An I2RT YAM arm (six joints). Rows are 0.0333 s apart.
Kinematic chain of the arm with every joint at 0, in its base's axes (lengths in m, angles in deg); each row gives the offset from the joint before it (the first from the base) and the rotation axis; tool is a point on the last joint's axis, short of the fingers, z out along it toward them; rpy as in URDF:
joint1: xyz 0 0 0.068 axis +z
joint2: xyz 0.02 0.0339 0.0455 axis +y
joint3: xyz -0.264 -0.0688 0 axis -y
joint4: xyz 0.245 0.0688 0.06 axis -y
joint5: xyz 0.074 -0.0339 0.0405 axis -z
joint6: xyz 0.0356 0 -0.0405 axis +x
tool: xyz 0 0 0 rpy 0 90 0
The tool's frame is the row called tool.
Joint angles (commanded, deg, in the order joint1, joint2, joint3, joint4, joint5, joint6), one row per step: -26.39, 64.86, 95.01, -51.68, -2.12, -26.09; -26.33, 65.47, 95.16, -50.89, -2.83, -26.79; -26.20, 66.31, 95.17, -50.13, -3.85, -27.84; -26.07, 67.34, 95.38, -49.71, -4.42, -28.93; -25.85, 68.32, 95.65, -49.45, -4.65, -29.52; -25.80, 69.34, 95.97, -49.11, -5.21, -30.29; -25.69, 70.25, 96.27, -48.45, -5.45, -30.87; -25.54, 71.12, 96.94, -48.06, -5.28, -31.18; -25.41, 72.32, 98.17, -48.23, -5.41, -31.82; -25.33, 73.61, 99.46, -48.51, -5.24, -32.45; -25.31, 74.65, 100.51, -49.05, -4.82, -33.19
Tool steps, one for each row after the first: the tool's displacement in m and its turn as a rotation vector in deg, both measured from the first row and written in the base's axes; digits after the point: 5 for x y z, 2 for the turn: 0.00401, -0.00127, 0.00031, -0.51, -0.15, 0.98; 0.00982, -0.00293, -0.00089, -1.05, 0.13, 2.44; 0.01599, -0.00505, -0.00240, -1.62, 0.77, 3.50; 0.02172, -0.00678, -0.00383, -1.84, 1.33, 4.16; 0.02745, -0.00895, -0.00509, -2.15, 1.81, 5.02; 0.03282, -0.01090, -0.00561, -2.60, 1.92, 5.57; 0.03707, -0.01240, -0.00463, -3.01, 1.89, 5.67; 0.04190, -0.01402, -0.00304, -3.46, 2.21, 6.17; 0.04695, -0.01616, -0.00179, -3.92, 2.70, 6.33; 0.05067, -0.01812, -0.00139, -4.44, 3.52, 6.27
